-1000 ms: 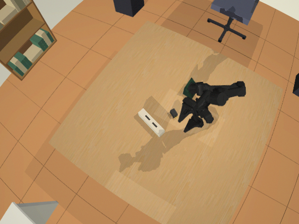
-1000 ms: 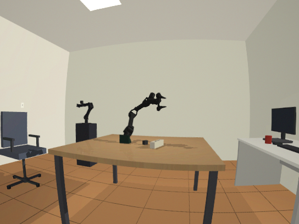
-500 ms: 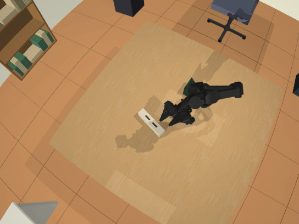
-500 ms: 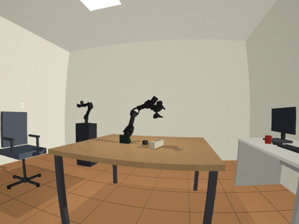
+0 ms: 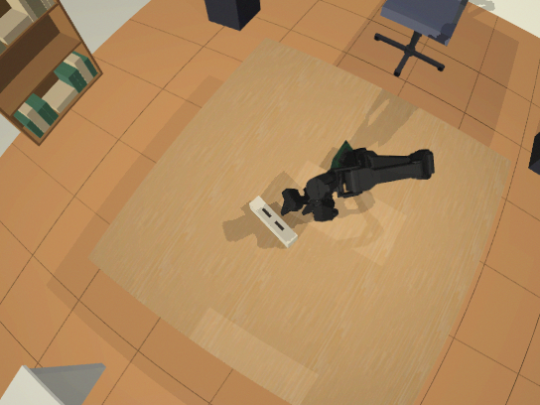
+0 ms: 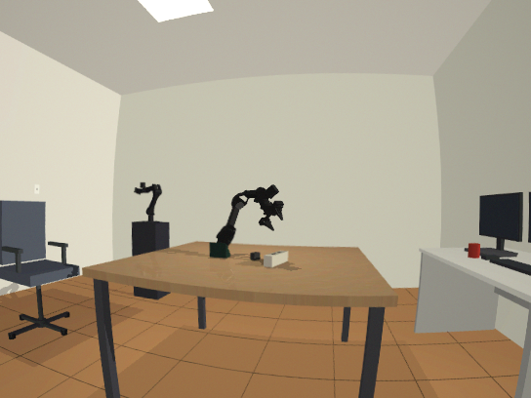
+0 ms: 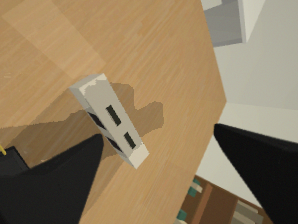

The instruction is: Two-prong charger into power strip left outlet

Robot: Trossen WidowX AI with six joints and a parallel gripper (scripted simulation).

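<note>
Right now my gripper tip is 12 cm past the black two-prong charger, 4 cm to the right of it and 18 cm above it.
</note>
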